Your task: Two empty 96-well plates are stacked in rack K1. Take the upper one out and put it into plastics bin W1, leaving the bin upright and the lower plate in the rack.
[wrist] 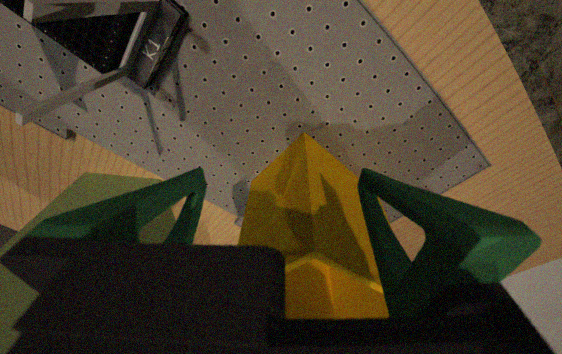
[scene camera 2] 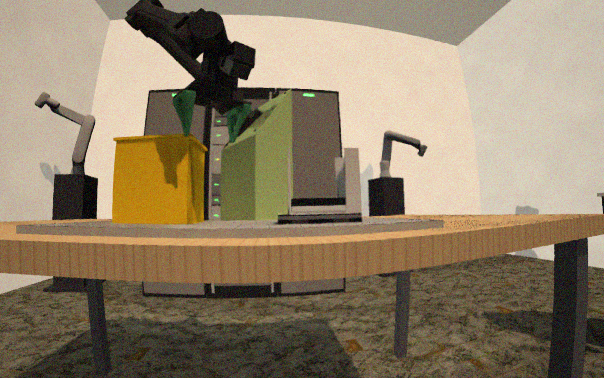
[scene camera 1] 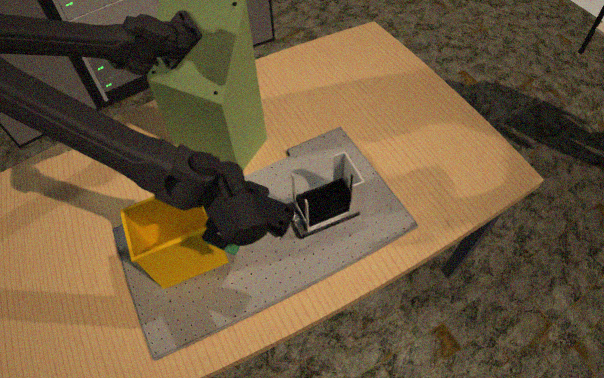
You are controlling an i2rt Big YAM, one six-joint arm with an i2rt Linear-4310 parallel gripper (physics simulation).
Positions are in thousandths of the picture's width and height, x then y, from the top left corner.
Note:
I see my gripper (scene camera 2: 349, 369), a yellow bin W1 (scene camera 2: 262, 475) and a black 96-well plate (scene camera 1: 550, 528).
The yellow bin W1 also shows in the wrist view (wrist: 545, 578) and in scene camera 1 (scene camera 1: 276, 642). My gripper is seen too in the wrist view (wrist: 501, 501).

